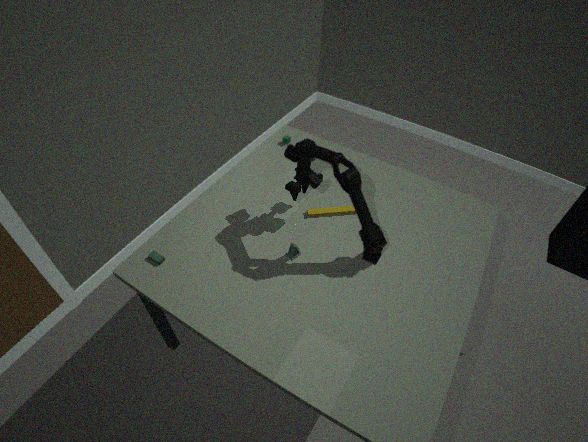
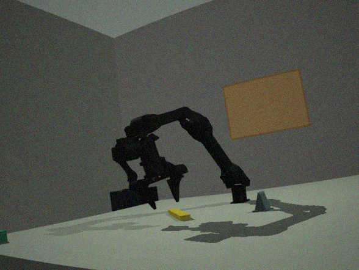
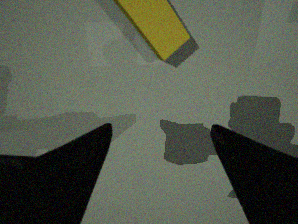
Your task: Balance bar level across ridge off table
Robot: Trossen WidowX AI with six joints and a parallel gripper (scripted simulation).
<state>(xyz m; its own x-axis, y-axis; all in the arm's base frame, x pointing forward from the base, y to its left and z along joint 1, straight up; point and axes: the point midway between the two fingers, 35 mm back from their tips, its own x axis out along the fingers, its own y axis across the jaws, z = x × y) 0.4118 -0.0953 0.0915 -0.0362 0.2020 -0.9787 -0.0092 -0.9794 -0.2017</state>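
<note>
The yellow bar is 15 cm behind my gripper tip, 5 cm to the right of it and 5 cm below it. From my gripper tip the other things lie so: grey-green block 59 cm to the left, 33 cm ahead, 5 cm below; then green cube 41 cm to the right, 33 cm ahead, 4 cm below.
</note>
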